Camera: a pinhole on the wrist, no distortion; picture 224 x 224 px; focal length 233.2 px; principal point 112.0 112.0 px. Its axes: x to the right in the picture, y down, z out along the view. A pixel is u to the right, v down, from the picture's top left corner.
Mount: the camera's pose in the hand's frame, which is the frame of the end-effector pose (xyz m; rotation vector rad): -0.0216 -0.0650 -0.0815 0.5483 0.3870 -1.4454
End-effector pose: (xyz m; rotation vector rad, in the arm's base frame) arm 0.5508 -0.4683 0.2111 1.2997 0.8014 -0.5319
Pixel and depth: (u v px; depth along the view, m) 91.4 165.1 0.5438
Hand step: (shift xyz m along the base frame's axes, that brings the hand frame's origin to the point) -0.1231 -0.4595 -0.2242
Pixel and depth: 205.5 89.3 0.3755
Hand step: -0.3162 -0.2248 -0.1908
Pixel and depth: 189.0 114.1 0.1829
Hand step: -0.1731 -0.0821 -0.1144
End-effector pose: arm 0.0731 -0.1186 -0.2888 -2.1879 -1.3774 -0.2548
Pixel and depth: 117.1 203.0 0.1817
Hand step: -0.1413 0.1230 0.0109
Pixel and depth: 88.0 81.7 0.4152
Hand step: -0.3205 0.1501 -0.1878
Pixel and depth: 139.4 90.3 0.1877
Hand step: -0.1981 0.0546 -0.0055
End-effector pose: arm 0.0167 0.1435 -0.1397 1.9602 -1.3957 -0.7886
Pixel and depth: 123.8 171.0 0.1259
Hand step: 0.0680 0.0338 -0.1204
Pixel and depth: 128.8 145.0 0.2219
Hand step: 0.0485 0.0475 -0.2139
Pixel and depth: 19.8 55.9 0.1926
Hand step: -0.0418 0.1013 -0.1479
